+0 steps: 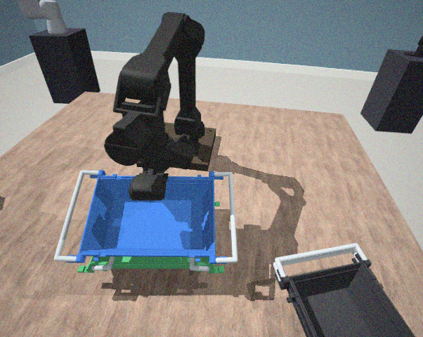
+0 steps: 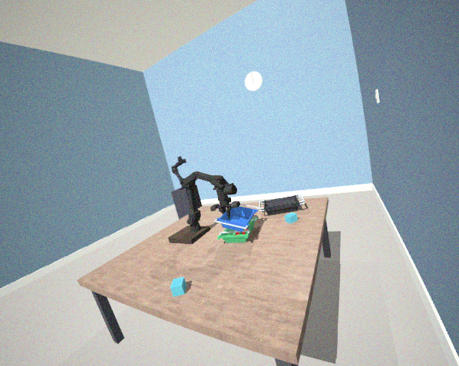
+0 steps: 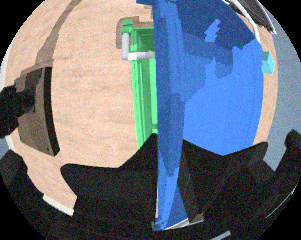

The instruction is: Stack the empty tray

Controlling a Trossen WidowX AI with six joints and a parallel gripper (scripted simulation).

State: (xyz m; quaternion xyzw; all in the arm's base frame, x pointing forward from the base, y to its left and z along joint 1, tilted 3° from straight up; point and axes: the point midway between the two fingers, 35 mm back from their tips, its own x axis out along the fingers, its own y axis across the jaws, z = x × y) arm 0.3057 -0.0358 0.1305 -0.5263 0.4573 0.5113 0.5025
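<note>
The blue tray is 80 mm ahead of my gripper tip, 10 mm to the left of it and 10 mm above it.
</note>
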